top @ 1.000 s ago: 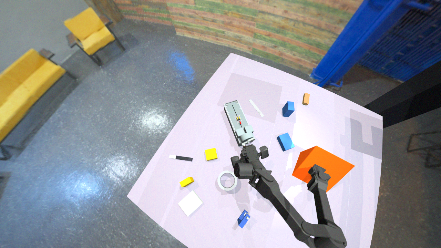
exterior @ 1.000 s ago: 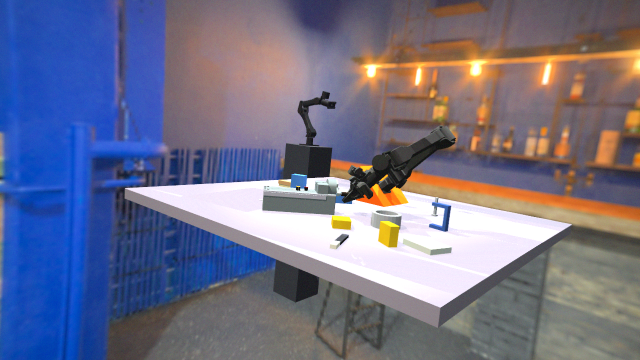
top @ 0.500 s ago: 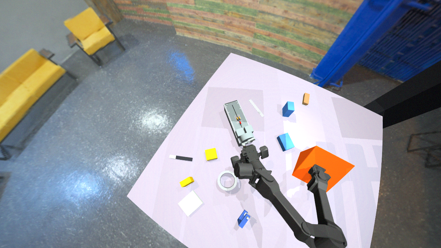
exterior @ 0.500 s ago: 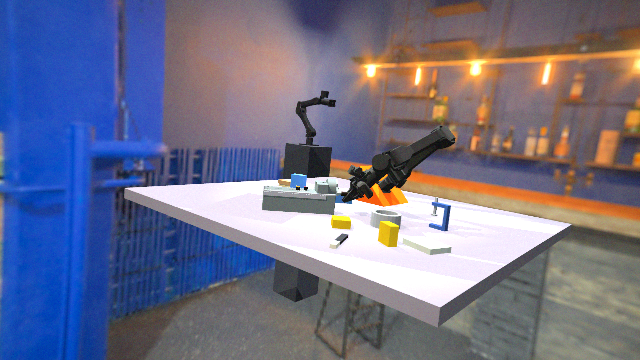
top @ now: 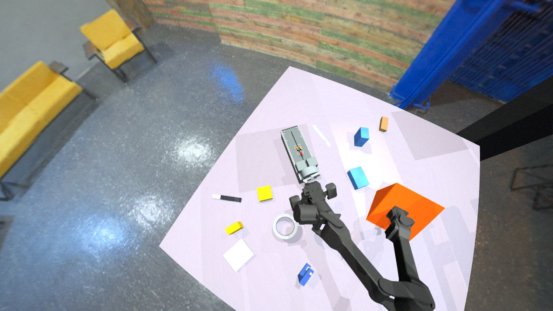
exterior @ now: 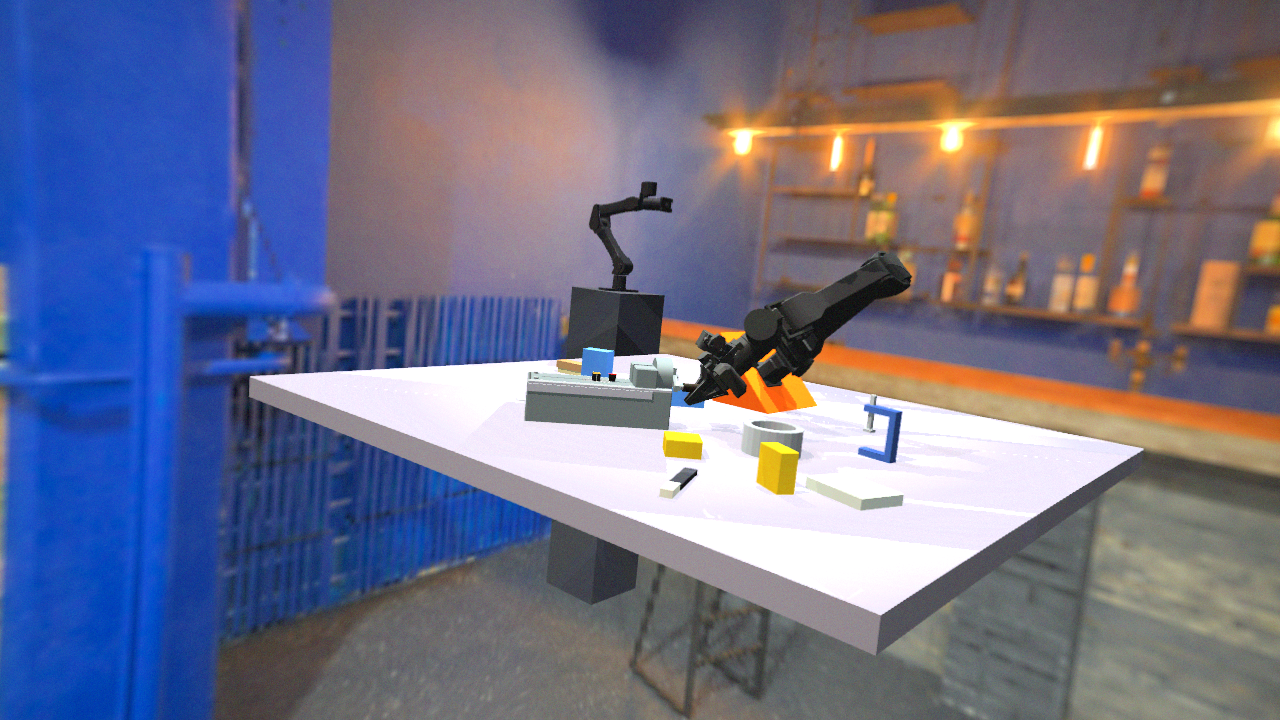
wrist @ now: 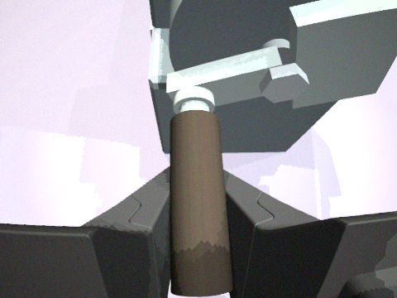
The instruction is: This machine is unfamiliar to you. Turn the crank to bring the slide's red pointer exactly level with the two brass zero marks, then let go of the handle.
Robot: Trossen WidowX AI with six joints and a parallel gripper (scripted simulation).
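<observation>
The brown crank handle lies 3 cm above my gripper tip, 1 cm to the left of it and 1 cm behind it. The rest, counted from my gripper tip: metal strip (30 cm to the right, 5 cm below, 5 cm ahead); blue clamp (31 cm to the left, 16 cm behind); red pointer (11 cm to the right, 9 cm ahead, 3 cm above).
</observation>
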